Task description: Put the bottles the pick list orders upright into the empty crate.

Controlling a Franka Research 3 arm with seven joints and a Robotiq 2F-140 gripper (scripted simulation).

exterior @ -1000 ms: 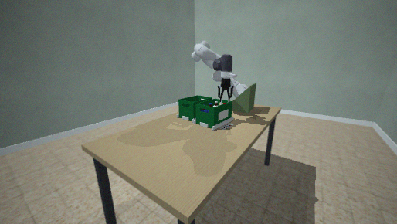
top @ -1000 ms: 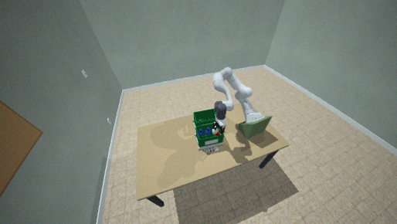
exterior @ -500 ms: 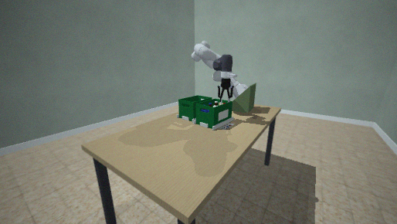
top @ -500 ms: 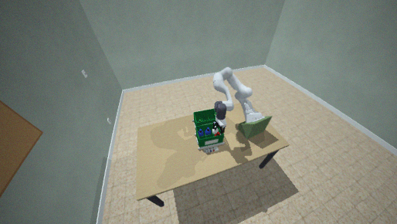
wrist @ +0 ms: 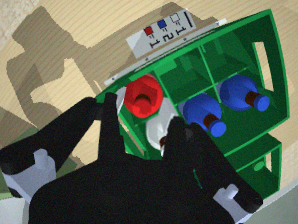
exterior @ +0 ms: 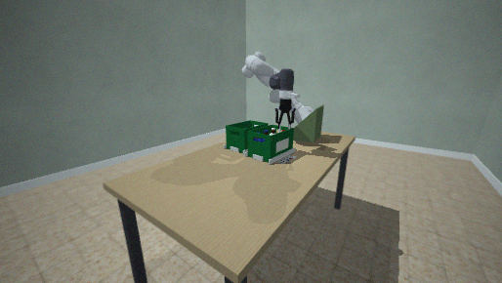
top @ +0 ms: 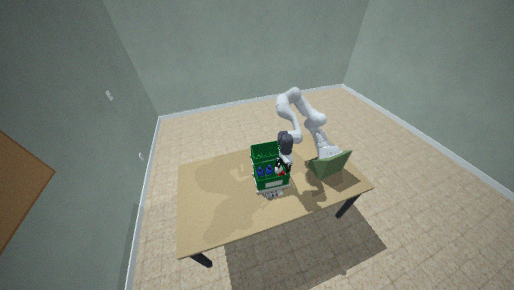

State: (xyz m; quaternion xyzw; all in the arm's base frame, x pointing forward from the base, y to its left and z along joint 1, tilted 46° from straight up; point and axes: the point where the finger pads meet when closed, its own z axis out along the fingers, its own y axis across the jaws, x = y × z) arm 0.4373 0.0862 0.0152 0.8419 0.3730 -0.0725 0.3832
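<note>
Now: hand 8 cm above the red-labelled bottle. From my hand the other things lie so: blue-capped bottle 8 cm ahead, 10 cm to the right, 8 cm below; then pick list 10 cm ahead, 8 cm to the left, 17 cm below; then white-capped bottle 1 cm behind, 9 cm to the right, 8 cm below.
</note>
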